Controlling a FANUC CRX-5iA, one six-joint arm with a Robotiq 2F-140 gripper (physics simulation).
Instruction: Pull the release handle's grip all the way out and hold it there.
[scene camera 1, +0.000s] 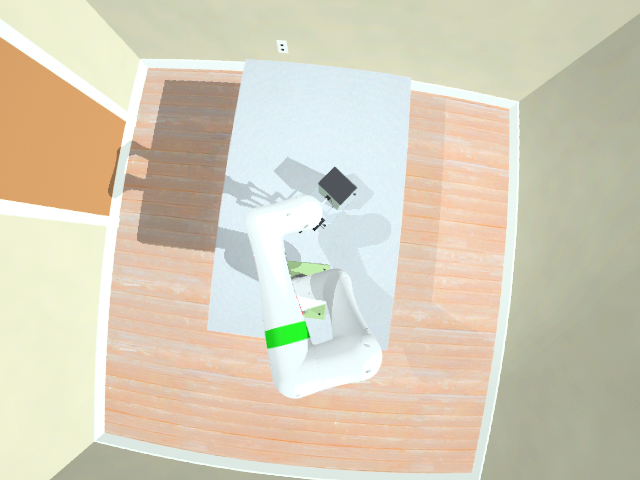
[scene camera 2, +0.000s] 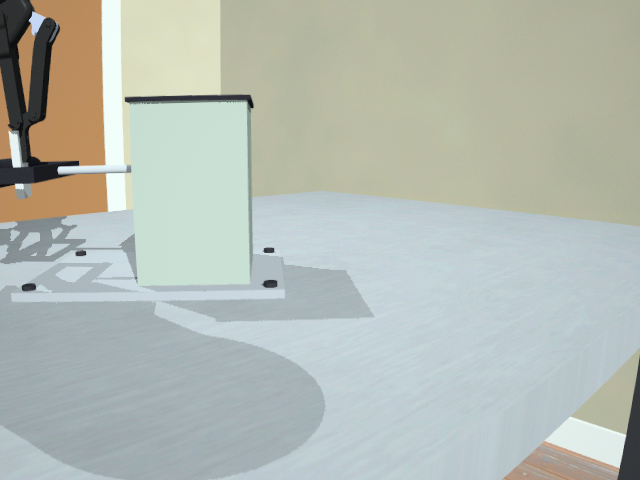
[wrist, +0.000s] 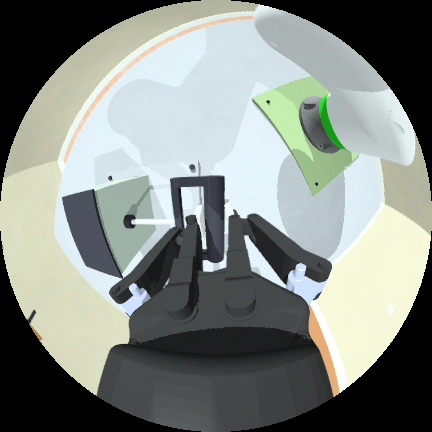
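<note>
My gripper (wrist: 214, 209) is visible, together with a base plate (wrist: 158, 174).
</note>
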